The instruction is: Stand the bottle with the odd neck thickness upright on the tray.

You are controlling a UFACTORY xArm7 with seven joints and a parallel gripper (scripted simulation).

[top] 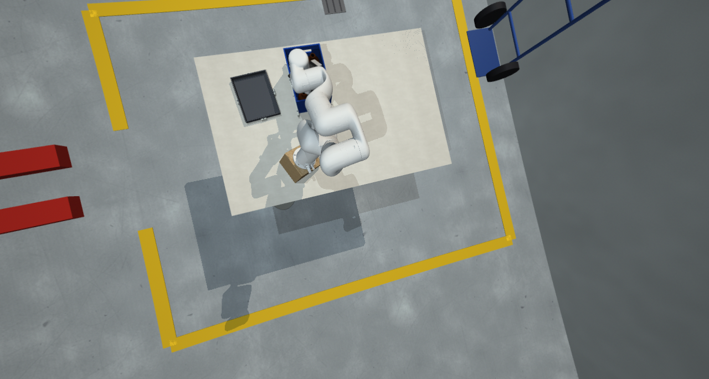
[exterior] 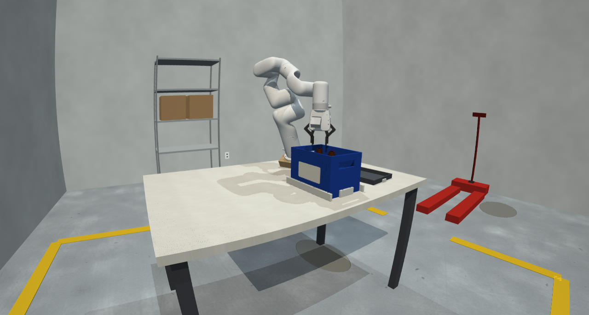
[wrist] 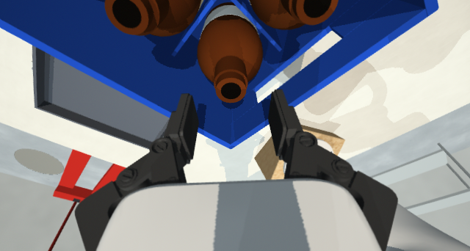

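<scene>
Now: the blue crate 11 cm below my hand, 8 cm ahead of it and 6 cm to the right of it. Also, from my hand: dark grey tray (24 cm to the left, 19 cm below, 12 cm ahead).
</scene>
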